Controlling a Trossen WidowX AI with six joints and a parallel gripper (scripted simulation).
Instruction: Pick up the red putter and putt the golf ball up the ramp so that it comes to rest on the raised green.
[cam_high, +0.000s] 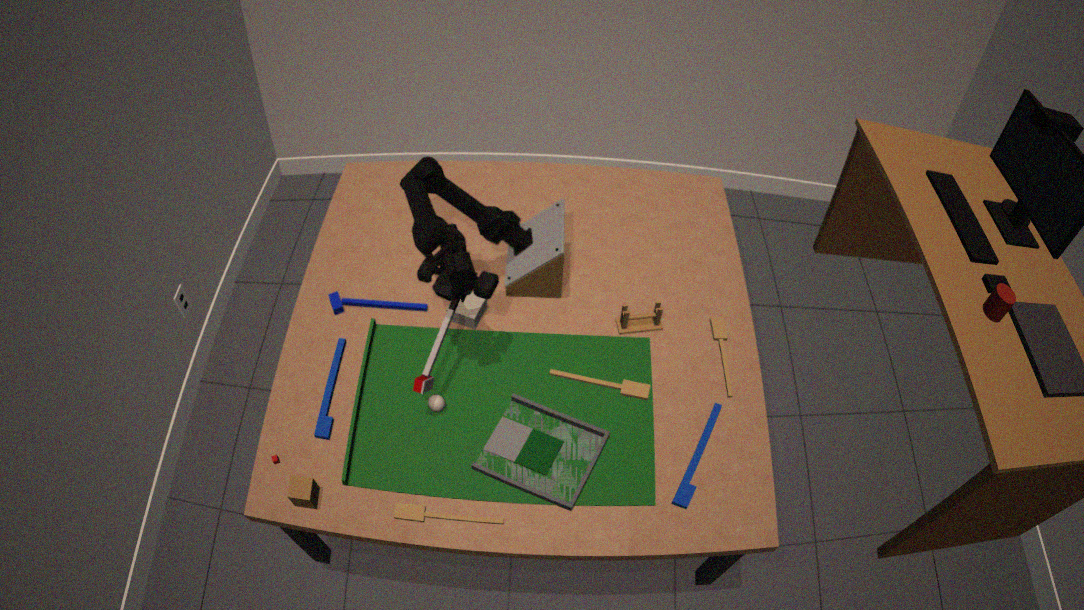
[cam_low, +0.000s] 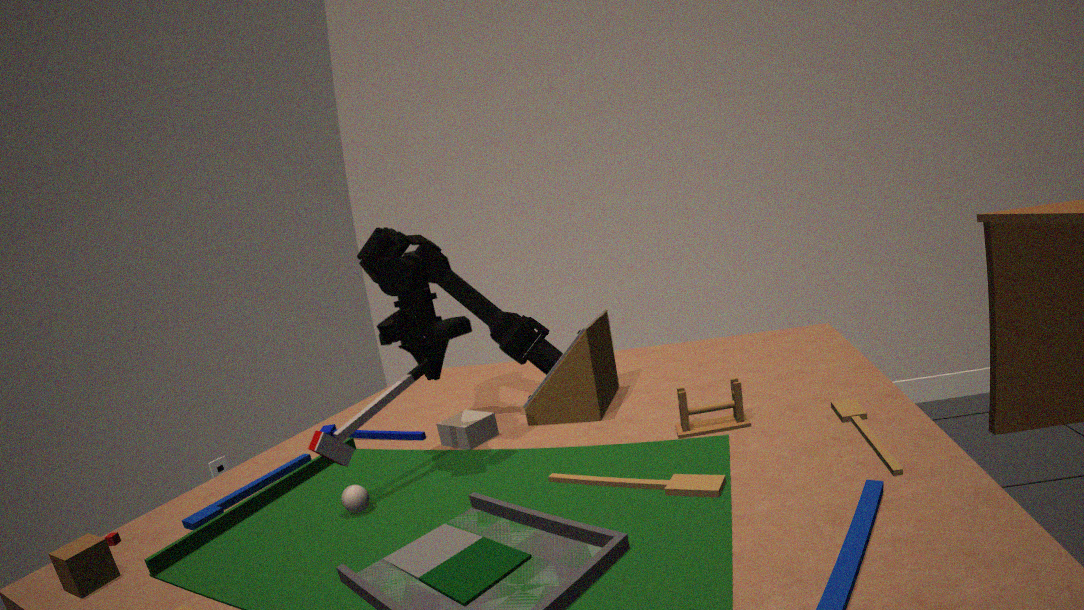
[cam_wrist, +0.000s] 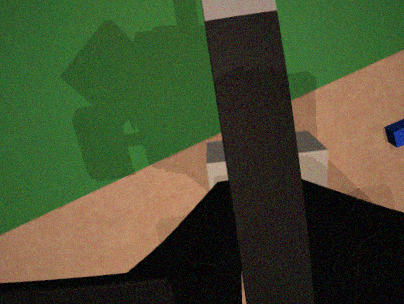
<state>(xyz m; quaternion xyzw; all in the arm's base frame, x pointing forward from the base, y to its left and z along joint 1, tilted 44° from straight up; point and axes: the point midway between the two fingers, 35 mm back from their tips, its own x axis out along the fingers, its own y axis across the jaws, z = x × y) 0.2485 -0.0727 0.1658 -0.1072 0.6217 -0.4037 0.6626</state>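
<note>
Right now my gripper tip is 12 cm above the grey-white block, 7 cm past it and 1 cm to the right of it. Round my gripper tip: red putter: 11 cm ahead, 4 cm to the right, 1 cm below; then green mat: 23 cm ahead, 14 cm below, 8 cm to the left; then white golf ball: 21 cm ahead, 12 cm below, 7 cm to the right.
</note>
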